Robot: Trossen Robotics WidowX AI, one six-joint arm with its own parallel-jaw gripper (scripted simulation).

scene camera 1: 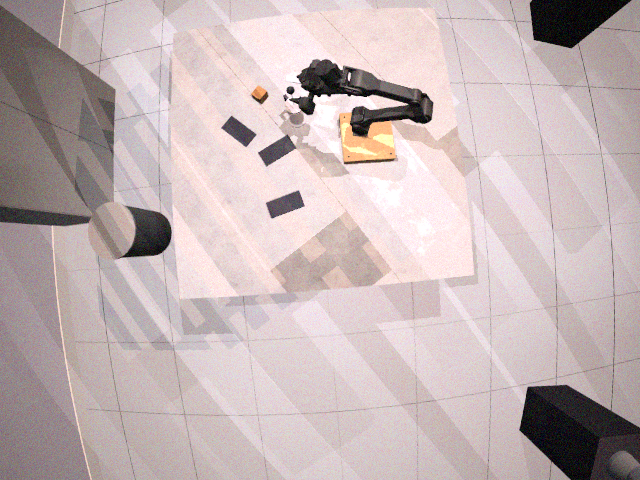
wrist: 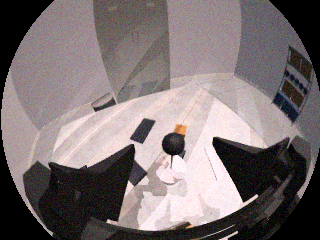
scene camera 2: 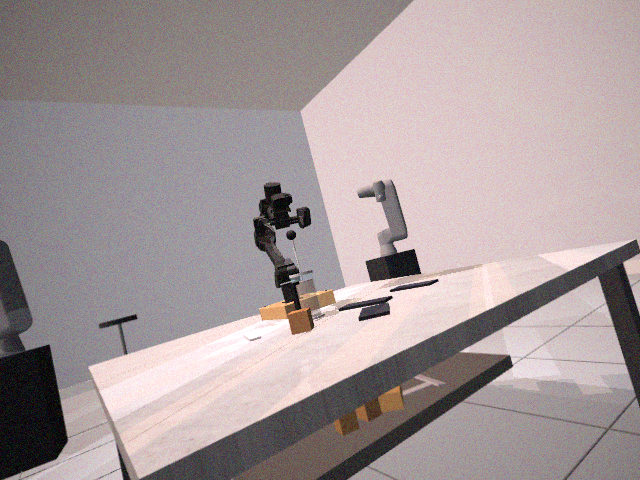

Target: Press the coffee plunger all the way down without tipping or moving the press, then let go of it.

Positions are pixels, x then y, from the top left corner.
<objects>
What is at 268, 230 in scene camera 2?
The gripper.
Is the gripper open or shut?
Open.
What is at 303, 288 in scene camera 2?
A coffee press.
</objects>
